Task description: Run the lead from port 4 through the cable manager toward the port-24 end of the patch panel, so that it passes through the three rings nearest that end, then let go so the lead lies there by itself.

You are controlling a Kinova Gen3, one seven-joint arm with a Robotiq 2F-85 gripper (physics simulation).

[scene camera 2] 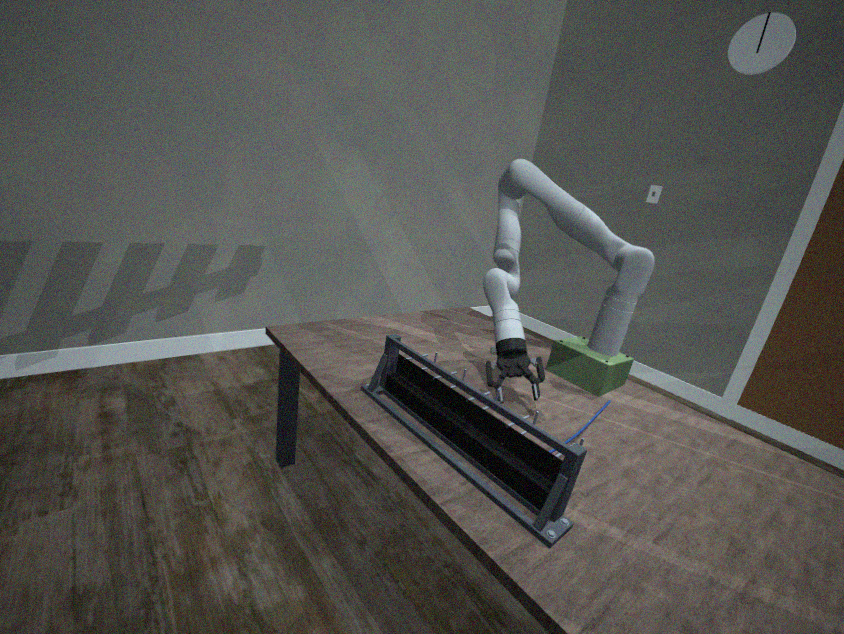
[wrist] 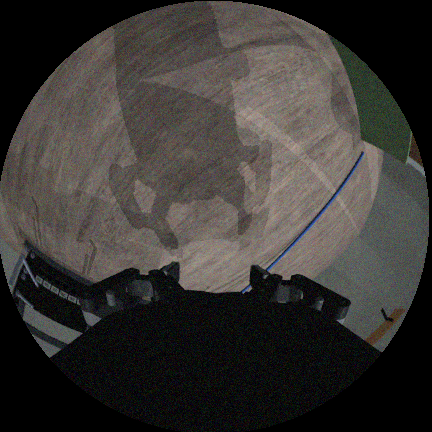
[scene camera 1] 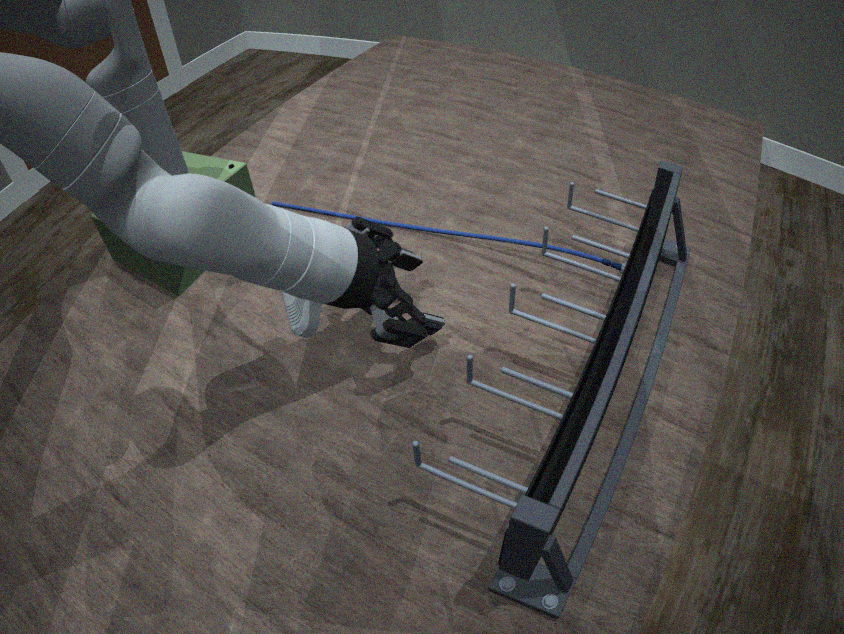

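Note:
The blue lead [scene camera 1: 463, 234] [scene camera 2: 590, 421] [wrist: 320, 215] is plugged into the patch panel [scene camera 1: 622, 334] [scene camera 2: 470, 429] [wrist: 57, 306] near its far end in scene camera 1. It leaves the panel by the second ring [scene camera 1: 583, 267] from that end and runs across the table towards the green base. The third ring [scene camera 1: 554, 326], fourth ring [scene camera 1: 516, 399] and fifth ring [scene camera 1: 468, 485] have no lead in them. My gripper [scene camera 1: 421, 292] [scene camera 2: 518, 394] [wrist: 214, 272] is open and empty, above the table in front of the rings, with the lead off to one side of it.
The green base block [scene camera 1: 218, 165] [scene camera 2: 588, 368] [wrist: 382, 115] carries the arm, beside the lead's free end. The ring posts stick up on the arm's side of the panel. The table edge runs close behind the panel.

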